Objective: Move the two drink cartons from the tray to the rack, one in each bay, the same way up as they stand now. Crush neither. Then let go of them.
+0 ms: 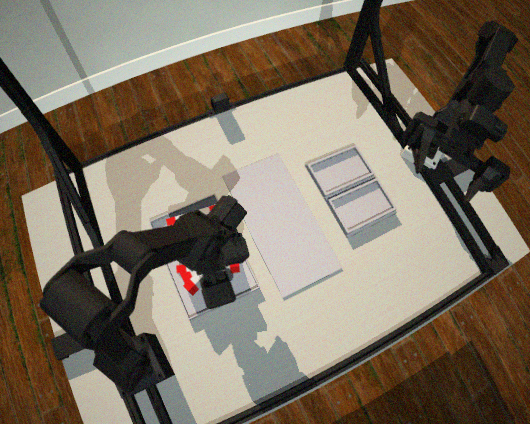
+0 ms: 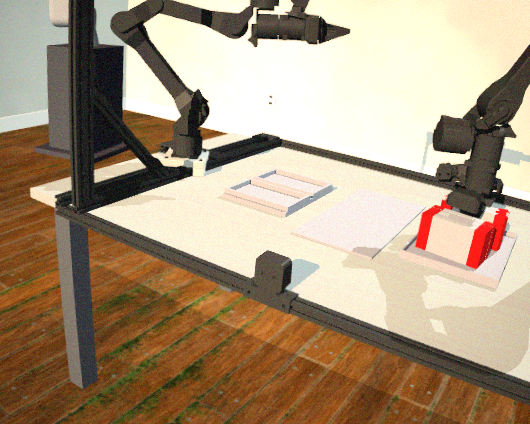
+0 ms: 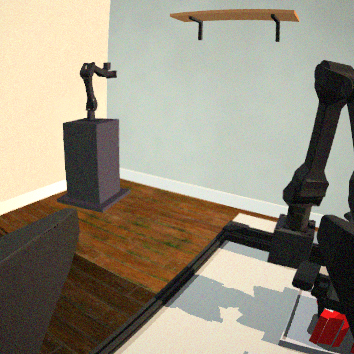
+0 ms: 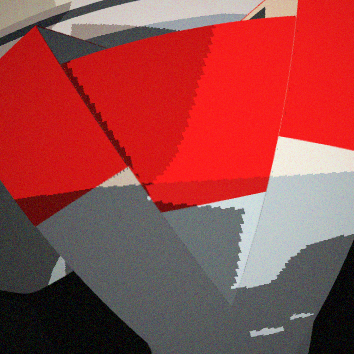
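Where they show: left gripper, fingertip midpoint: (image 1: 442,187) (image 2: 347,30) (image 3: 203,225); right gripper, fingertip midpoint: (image 1: 212,271); left arm's base at its link origin: (image 2: 186,154); right arm's base at its link origin: (image 1: 132,365) (image 3: 295,224).
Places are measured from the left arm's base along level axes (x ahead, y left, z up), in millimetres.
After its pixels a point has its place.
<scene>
Two red and cream drink cartons stand in the grey tray (image 1: 194,305) {x 688, y -283, z -30 mm} (image 2: 431,262) {x 488, y -431, z -25 mm} (image 3: 301,321) {x 618, y -244, z -30 mm} at the near left of the table. Red parts of the near carton (image 1: 187,278) {x 652, y -316, z 38 mm} (image 3: 328,327) {x 555, y -263, z 13 mm} and of the far one (image 1: 172,220) {x 566, y -422, z 38 mm} show around my right arm. One carton (image 2: 450,241) {x 526, y -400, z 4 mm} shows a cream face. My right gripper (image 1: 215,274) {x 601, y -293, z -19 mm} (image 2: 467,206) is down in the tray, fingers half closed beside red carton panels (image 4: 197,105) that sit at skewed angles. The rack (image 1: 352,186) {x 225, y -124, z -26 mm} (image 2: 280,186) {x 230, y -117, z -20 mm} has both bays empty. My left gripper (image 1: 424,161) (image 2: 343,30) {x 350, y -1, z 327 mm} is open, high at the table's far side.
A flat pale slab (image 1: 284,223) (image 2: 360,220) lies between tray and rack. Black frame posts stand at the table corners. A small black block (image 1: 220,102) {x 222, y -539, z 12 mm} (image 2: 272,269) {x 211, y -561, z 6 mm} sits on the table edge.
</scene>
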